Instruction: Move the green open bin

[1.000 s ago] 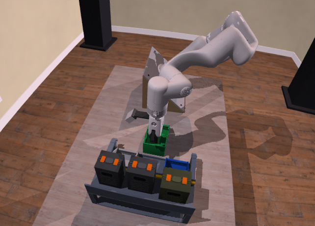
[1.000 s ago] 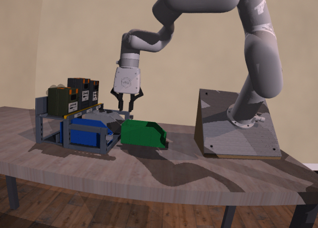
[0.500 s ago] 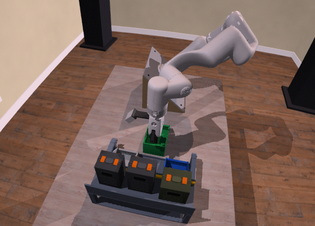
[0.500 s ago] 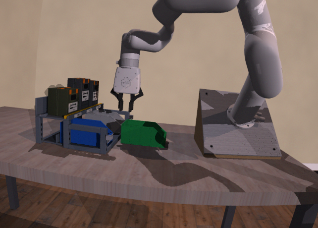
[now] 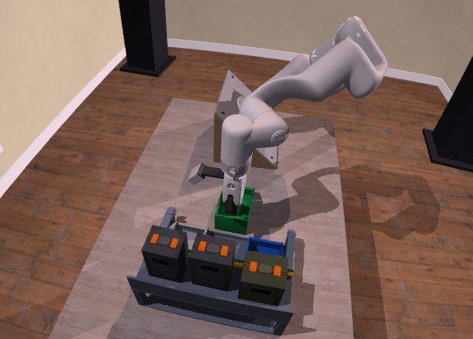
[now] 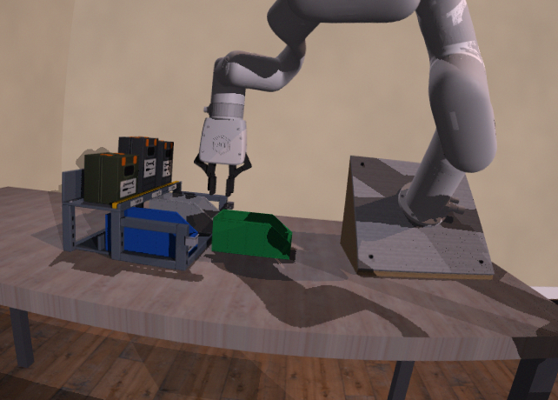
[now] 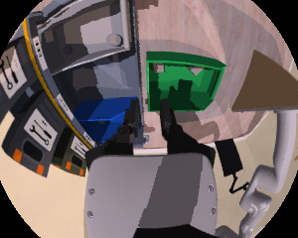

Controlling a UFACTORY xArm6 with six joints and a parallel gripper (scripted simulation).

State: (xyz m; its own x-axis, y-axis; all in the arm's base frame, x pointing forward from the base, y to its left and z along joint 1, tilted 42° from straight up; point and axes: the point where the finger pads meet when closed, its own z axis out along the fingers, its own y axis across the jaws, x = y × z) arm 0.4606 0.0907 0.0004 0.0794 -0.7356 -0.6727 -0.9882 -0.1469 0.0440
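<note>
The green open bin is 100 mm below my hand, 80 mm behind it and 10 mm to the right of it. The rest, counted from my hand: grey bin: 120 mm ahead, 100 mm to the right, 90 mm below; olive box: 200 mm ahead, 130 mm to the left, 10 mm above; blue bin: 120 mm to the left, 110 mm ahead, 90 mm below.
</note>
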